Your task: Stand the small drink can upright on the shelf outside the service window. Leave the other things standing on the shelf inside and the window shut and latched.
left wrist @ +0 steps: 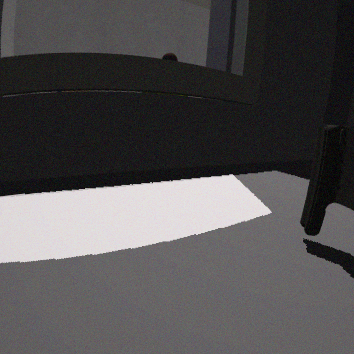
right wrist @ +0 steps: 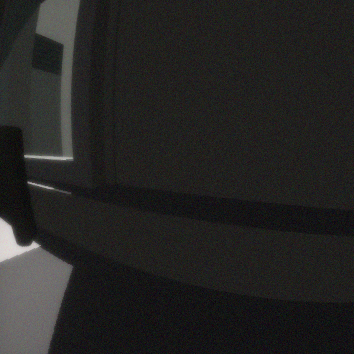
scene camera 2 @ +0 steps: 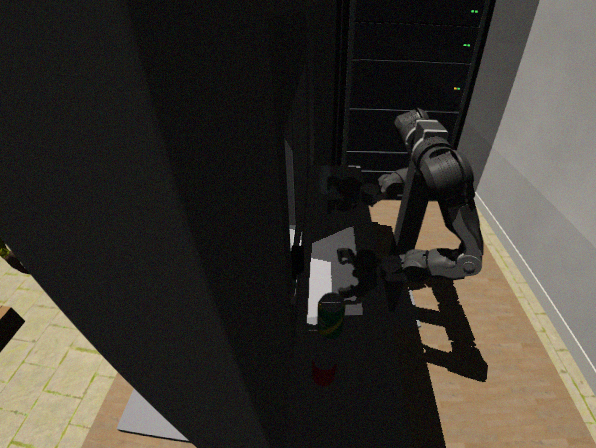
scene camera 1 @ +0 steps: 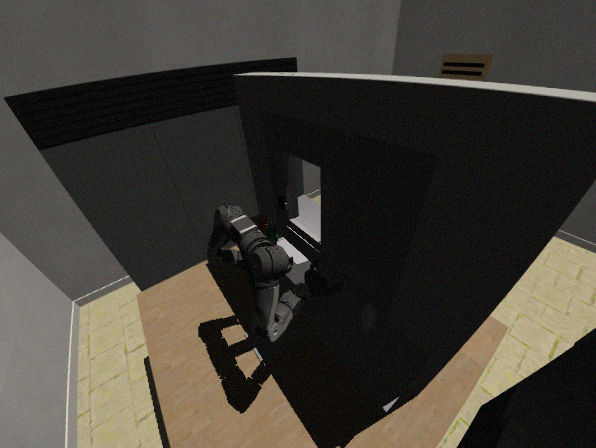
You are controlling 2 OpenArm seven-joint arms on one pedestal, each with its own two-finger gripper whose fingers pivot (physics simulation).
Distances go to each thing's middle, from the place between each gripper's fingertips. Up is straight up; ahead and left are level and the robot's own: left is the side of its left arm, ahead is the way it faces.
Now: right hand 9 cm short of the window sash [scene camera 1: 306, 186], 34 cm to the right of it and 21 cm below it. Round my right hand: green can with yellow stripe [scene camera 2: 331, 308]: 1 cm behind, 47 cm to the left, 5 cm below.
Now: the green can with yellow stripe 20 mm ahead of my left hand, 160 mm to the left of it and 30 mm above it. From my left hand the other things lie so: window sash 120 mm ahead, 30 mm to the left, 290 mm above.
